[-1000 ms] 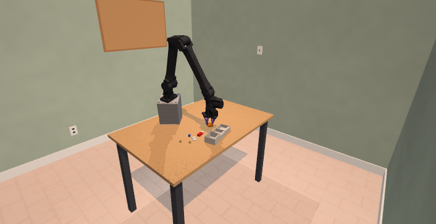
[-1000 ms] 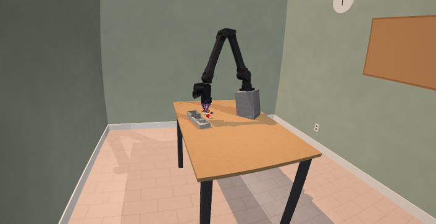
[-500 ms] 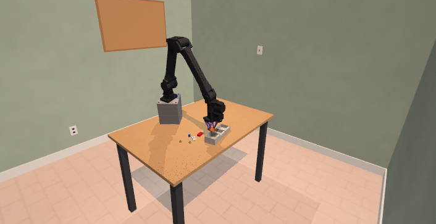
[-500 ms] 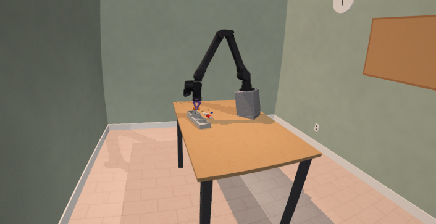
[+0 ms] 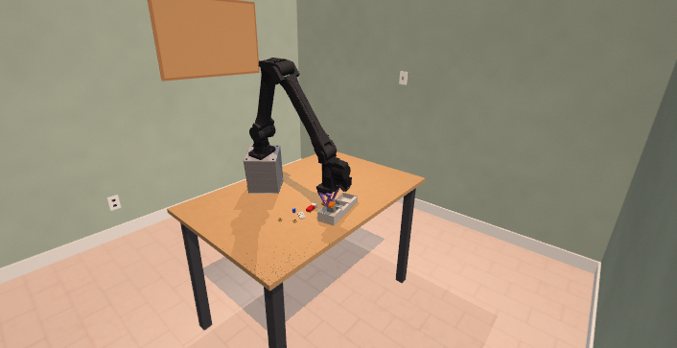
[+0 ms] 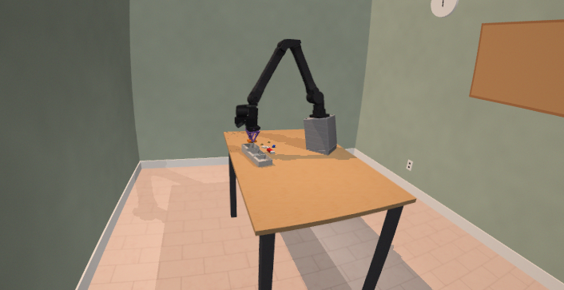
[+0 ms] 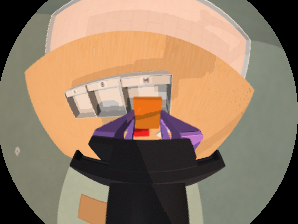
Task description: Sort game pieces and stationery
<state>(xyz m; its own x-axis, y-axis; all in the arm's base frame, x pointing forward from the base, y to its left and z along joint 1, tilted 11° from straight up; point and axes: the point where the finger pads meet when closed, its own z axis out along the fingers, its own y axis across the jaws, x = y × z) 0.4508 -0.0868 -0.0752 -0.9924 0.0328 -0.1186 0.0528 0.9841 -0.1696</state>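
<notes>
Now: hand 10 mm above the orange block. From my hand the other things lie so: red piece: 120 mm behind, 40 mm to the left, 70 mm below; then white domino: 120 mm behind, 50 mm to the right, 80 mm below; then grey bin row: 10 mm ahead, 80 mm to the left, 60 mm below.
</notes>
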